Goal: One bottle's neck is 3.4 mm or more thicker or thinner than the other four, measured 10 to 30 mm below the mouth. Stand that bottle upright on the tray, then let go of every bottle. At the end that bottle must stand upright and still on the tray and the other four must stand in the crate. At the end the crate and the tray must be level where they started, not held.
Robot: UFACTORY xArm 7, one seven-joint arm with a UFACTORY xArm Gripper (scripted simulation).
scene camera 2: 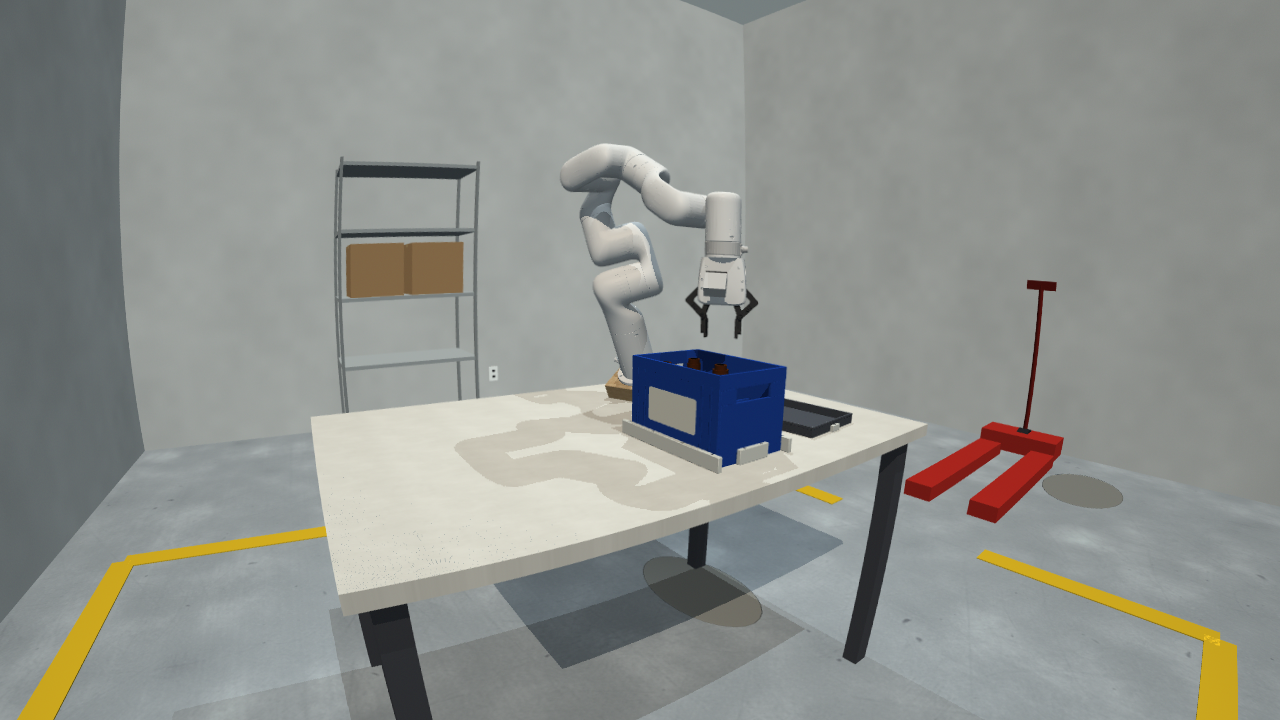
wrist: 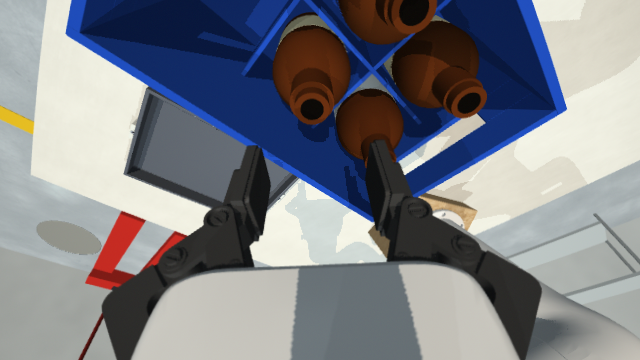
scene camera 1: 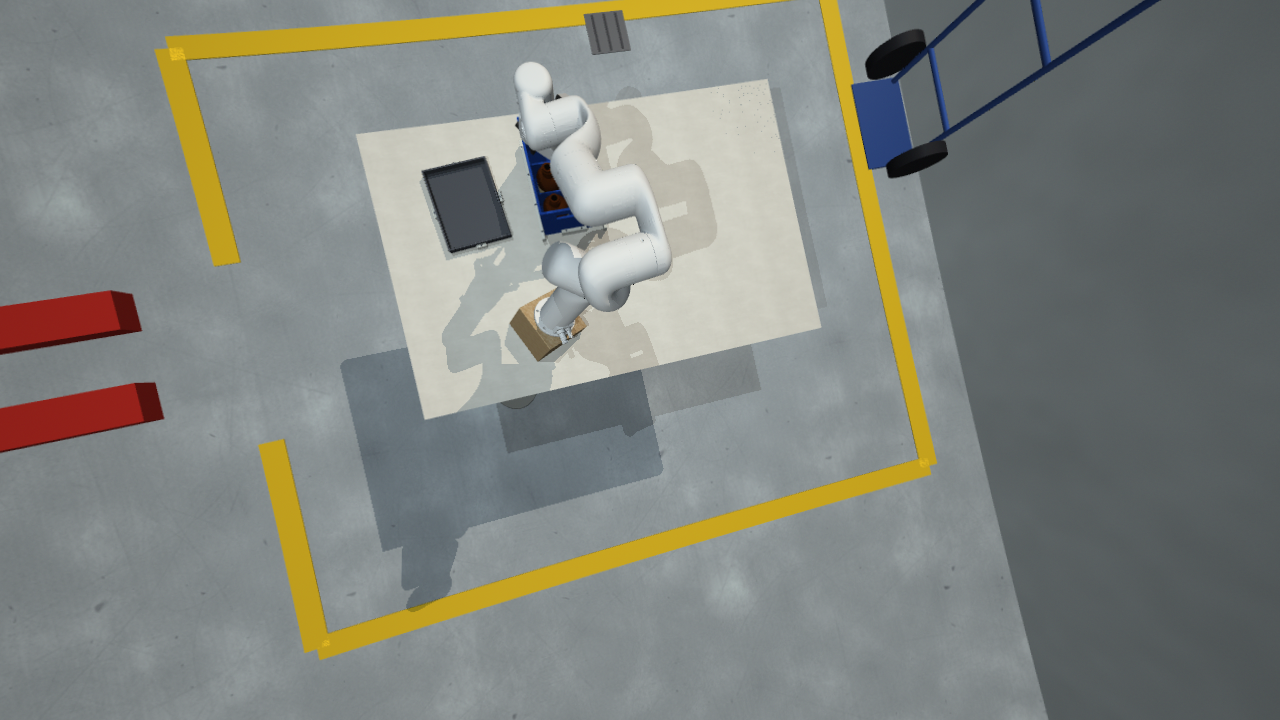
I see my gripper [scene camera 2: 720, 337], a dark grey tray [scene camera 1: 463, 194] and a blue crate [scene camera 2: 699, 408].
The dark grey tray shows as well in scene camera 2 [scene camera 2: 810, 417] and in the wrist view [wrist: 180, 153]. The blue crate also shows in the wrist view [wrist: 198, 61]. My gripper is seen too in the wrist view [wrist: 316, 162].
